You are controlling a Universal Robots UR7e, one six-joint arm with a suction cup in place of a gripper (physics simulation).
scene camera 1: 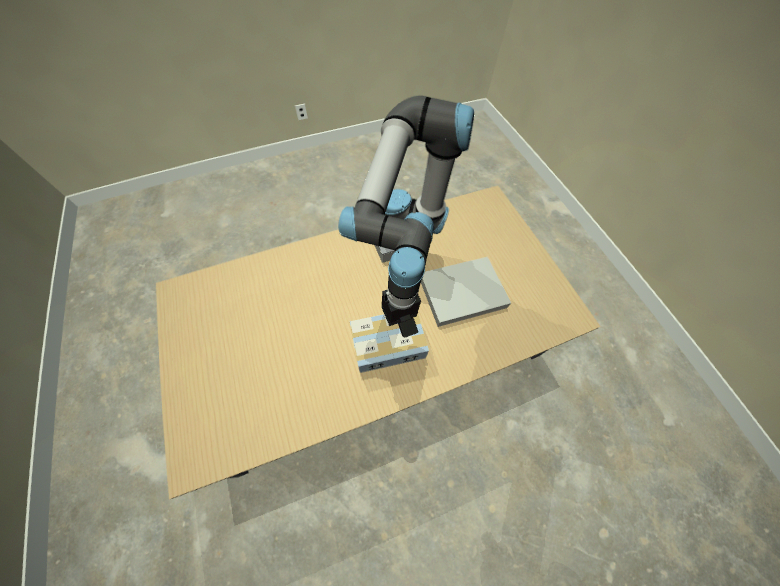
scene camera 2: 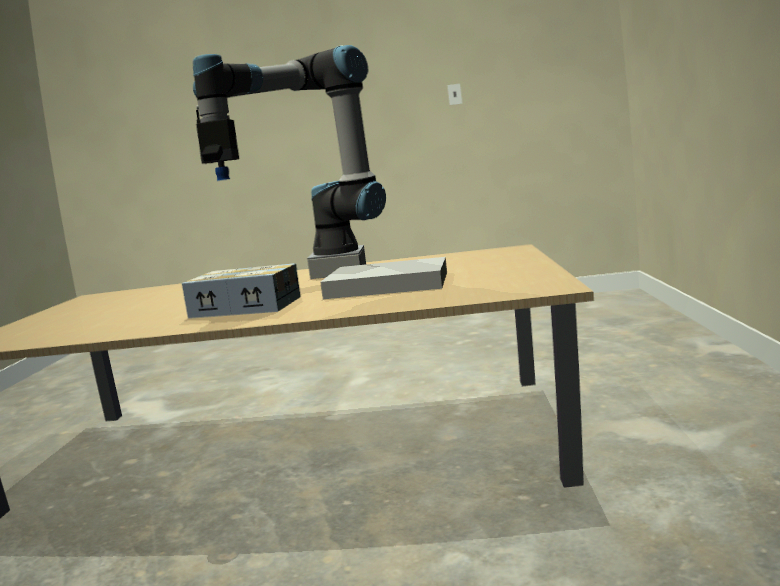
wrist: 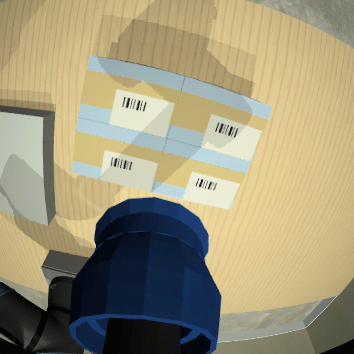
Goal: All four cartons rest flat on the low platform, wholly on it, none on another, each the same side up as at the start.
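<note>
My suction cup (wrist: 148, 262) is holding nothing. On the table rests a low grey platform (scene camera 1: 469, 289); further views give the platform (scene camera 2: 422, 274) and, from the wrist, the platform (wrist: 34, 128).
</note>
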